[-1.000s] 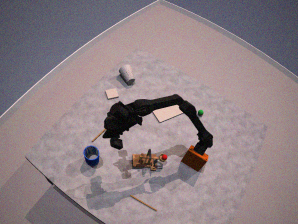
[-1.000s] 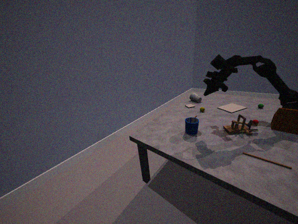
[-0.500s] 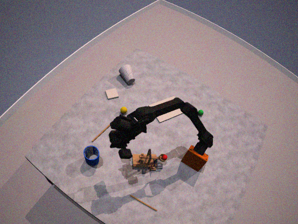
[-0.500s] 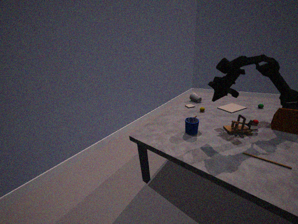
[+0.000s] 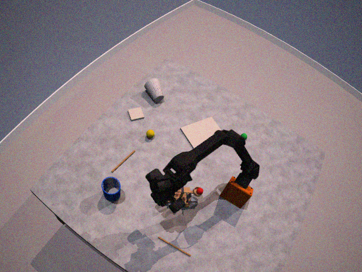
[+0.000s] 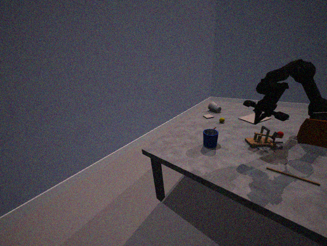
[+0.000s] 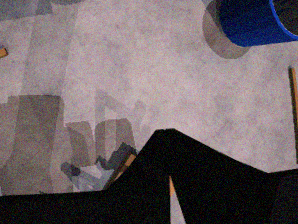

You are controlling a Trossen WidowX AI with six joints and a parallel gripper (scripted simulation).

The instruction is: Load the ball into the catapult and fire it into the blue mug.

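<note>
The red ball is 100 mm behind my gripper tip, 210 mm to the right of it and 120 mm below it. Also, from my gripper tip: blue mug 210 mm ahead, 70 mm to the left, 150 mm below; wooden catapult 60 mm behind, 160 mm to the right, 130 mm below; yellow ball 300 mm ahead, 320 mm to the right, 160 mm below.
</note>
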